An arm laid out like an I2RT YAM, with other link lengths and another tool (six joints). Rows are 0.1 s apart.
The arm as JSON. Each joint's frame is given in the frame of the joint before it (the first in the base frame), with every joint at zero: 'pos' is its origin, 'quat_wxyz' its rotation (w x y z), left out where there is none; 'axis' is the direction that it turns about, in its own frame. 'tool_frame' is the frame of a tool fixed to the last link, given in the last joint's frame.
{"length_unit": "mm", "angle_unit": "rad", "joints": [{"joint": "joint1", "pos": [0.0, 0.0, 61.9], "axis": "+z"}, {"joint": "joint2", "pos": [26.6, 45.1, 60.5], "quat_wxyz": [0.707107, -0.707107, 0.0, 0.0], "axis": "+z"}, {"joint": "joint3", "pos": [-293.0, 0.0, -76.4], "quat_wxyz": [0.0, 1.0, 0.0, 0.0], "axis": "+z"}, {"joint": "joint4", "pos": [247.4, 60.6, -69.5], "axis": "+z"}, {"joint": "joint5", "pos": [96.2, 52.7, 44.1], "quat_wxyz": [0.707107, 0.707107, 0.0, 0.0], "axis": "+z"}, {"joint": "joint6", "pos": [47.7, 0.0, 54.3], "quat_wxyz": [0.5, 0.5, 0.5, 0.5], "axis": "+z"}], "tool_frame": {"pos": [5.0, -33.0, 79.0], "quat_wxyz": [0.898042, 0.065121, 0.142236, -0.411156]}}
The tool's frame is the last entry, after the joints.
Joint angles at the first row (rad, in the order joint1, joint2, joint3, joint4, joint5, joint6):
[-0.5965 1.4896 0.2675 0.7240 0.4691 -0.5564]
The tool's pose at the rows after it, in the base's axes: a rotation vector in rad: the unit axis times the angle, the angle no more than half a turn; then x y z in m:
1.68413, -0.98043, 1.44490, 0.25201, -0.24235, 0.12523
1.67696, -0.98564, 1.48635, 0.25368, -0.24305, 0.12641
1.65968, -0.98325, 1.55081, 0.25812, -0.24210, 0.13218
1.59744, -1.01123, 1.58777, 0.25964, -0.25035, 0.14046
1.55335, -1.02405, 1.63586, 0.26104, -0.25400, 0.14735
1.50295, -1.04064, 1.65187, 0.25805, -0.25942, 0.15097
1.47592, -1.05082, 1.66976, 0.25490, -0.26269, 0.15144
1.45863, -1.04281, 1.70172, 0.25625, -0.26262, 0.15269
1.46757, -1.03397, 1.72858, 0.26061, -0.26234, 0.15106
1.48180, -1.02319, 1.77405, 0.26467, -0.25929, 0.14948
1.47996, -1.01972, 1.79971, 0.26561, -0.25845, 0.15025
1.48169, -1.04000, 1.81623, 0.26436, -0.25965, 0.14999
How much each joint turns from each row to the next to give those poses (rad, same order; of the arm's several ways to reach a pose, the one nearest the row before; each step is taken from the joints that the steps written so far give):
[-0.0387 -0.0074 -0.0112 0.0103 -0.0535 0.0205]
[-0.0091 0.0175 -0.0093 0.0505 -0.0309 0.0052]
[-0.0008 0.0128 -0.0078 0.0616 -0.0319 0.0071]
[-0.0123 0.0243 0.0120 0.0553 0.0047 0.0228]
[-0.0083 0.0193 -0.0003 0.0619 -0.0114 0.0157]
[-0.0125 0.0229 -0.0041 0.0574 0.0098 0.0115]
[-0.0150 0.0238 -0.0101 0.0544 -0.0092 0.0073]
[-0.0017 0.0302 -0.0086 0.0656 -0.0126 0.0000]
[0.0000 0.0310 0.0018 0.0385 -0.0243 -0.0002]
[0.0000 0.0319 -0.0078 0.0542 -0.0407 0.0040]
[-0.0029 0.0135 -0.0046 0.0309 -0.0195 0.0039]
[-0.0108 -0.0001 -0.0008 -0.0006 -0.0227 0.0186]

